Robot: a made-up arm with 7 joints.
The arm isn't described. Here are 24 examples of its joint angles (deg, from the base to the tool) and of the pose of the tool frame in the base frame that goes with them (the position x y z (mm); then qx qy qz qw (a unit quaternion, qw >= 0)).
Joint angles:
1: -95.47 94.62 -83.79 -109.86 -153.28 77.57 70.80
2: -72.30 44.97 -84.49 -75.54 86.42 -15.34 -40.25
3: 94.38 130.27 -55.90 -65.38 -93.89 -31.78 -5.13
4: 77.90 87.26 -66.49 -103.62 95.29 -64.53 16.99
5: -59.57 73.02 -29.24 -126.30 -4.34 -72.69 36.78
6: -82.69 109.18 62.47 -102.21 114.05 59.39 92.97
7: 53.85 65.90 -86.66 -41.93 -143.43 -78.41 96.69
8: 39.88 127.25 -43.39 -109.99 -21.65 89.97 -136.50
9: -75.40 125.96 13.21 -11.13 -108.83 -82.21 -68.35
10: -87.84 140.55 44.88 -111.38 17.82 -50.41 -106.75
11: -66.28 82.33 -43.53 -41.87 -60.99 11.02 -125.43
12: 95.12 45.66 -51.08 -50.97 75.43 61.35 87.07
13: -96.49 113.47 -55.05 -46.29 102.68 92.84 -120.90
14: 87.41 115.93 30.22 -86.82 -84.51 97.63 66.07
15: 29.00 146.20 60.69 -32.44 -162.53 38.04 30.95
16: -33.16 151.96 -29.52 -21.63 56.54 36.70 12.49
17: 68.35 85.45 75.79 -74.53 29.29 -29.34 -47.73
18: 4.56 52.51 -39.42 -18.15 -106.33 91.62 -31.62
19: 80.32 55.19 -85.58 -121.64 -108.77 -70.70 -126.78
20: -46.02 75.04 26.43 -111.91 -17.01 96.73 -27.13
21: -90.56 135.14 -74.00 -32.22 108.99 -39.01 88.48
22: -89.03 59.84 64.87 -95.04 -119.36 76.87 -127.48
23: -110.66 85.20 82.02 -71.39 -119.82 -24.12 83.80
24: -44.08 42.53 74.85 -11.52 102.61 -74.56 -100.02
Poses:
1: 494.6 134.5 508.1 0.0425 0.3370 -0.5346 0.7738
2: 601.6 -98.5 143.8 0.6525 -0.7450 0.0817 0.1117
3: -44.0 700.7 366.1 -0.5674 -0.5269 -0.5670 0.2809
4: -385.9 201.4 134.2 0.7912 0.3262 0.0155 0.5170
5: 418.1 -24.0 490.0 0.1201 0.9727 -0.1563 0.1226
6: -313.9 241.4 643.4 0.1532 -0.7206 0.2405 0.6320
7: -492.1 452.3 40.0 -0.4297 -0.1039 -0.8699 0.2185
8: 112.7 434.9 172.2 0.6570 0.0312 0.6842 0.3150
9: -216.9 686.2 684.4 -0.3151 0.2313 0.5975 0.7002
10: -338.4 -28.9 688.7 0.4468 -0.5665 -0.1912 0.6654
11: 506.6 540.6 519.0 0.2277 -0.1339 0.6987 0.6648
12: -647.0 123.2 227.4 -0.0839 -0.9417 0.2565 0.2008
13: 177.8 537.4 758.3 -0.7876 0.4999 0.3313 0.1416
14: 291.3 523.3 163.4 -0.6271 0.2615 -0.1098 0.7255
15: 348.2 292.2 947.9 0.1303 -0.3230 0.2894 0.8916
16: -86.4 419.5 947.0 -0.7648 -0.4149 -0.4282 0.2441
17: 198.5 615.9 495.6 -0.7339 0.2516 0.0367 0.6299
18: 31.2 587.9 -143.4 0.0425 -0.1305 0.5976 0.7900
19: -351.5 -161.1 133.8 -0.1523 0.5410 -0.6965 0.4461
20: 296.9 202.1 675.0 -0.9404 -0.2043 -0.2076 0.1756
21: -77.8 677.1 655.4 0.0772 -0.3817 0.9052 0.1702
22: 108.2 467.1 660.2 0.6811 0.4130 -0.5308 0.2896
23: -89.7 627.4 538.9 -0.3488 -0.1380 -0.9053 0.1993
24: 518.2 552.6 32.9 0.5870 0.7288 0.2638 0.2338
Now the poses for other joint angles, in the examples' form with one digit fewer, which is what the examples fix.
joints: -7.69 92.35 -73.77 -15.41 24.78 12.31 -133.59
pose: 67 756 297 0.197 0.230 0.911 0.279
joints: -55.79 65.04 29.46 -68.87 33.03 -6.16 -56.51
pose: 442 430 634 -0.743 0.138 -0.540 0.369
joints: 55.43 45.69 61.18 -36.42 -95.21 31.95 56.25
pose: -385 590 145 -0.724 -0.431 0.430 0.325
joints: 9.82 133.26 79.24 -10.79 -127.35 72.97 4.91
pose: 59 543 879 -0.177 -0.786 0.152 0.572
